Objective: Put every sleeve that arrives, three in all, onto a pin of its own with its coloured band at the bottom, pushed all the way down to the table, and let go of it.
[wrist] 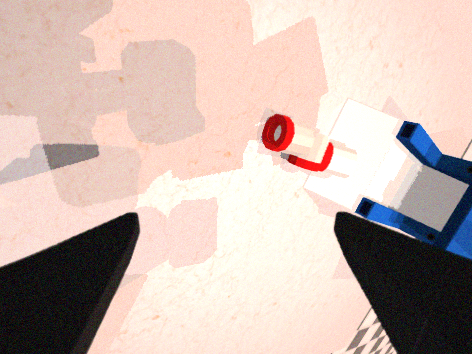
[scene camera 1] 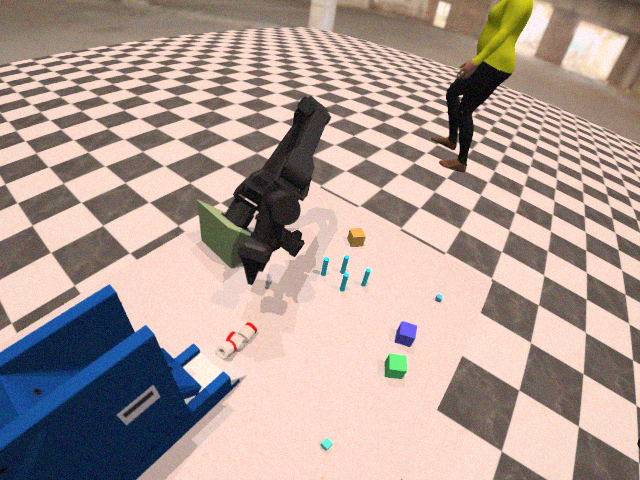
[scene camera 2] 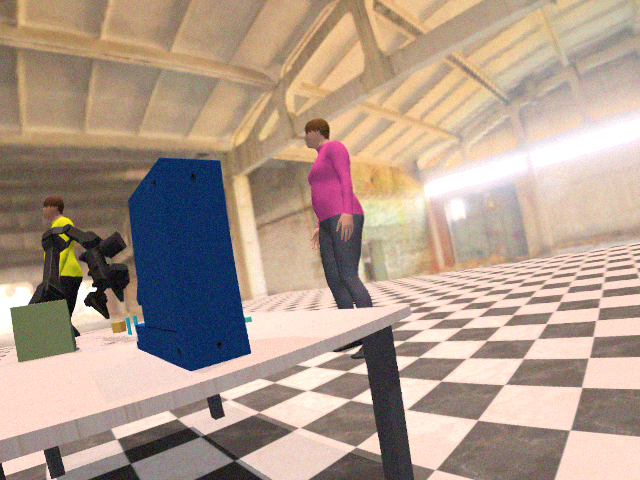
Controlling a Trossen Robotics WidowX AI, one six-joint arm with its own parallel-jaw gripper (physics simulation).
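Two white sleeves lie on their sides, nearly end to end, before the blue chute. The farther sleeve [scene camera 1: 249,333] [wrist: 302,139] has its red band at the end away from the chute. The nearer sleeve [scene camera 1: 226,346] has its red band [wrist: 322,160] at the end beside the other sleeve. A third sleeve does not show. Four upright cyan pins [scene camera 1: 324,266] [scene camera 1: 344,264] [scene camera 1: 366,277] [scene camera 1: 344,282] stand bare in a cluster. My gripper [scene camera 1: 253,280] [scene camera 2: 114,307] [wrist: 238,221] is open and empty, above the table between the green block and the sleeves.
A tall blue dispenser [scene camera 1: 93,408] [scene camera 2: 180,258] stands by the sleeves. A green block [scene camera 1: 217,237] [scene camera 2: 42,330] stands beside the arm. An orange cube [scene camera 1: 356,237] [scene camera 2: 118,326] is behind the pins. A purple cube [scene camera 1: 405,333], a green cube [scene camera 1: 395,366] and small cyan cubes [scene camera 1: 438,297] [scene camera 1: 326,443] lie around.
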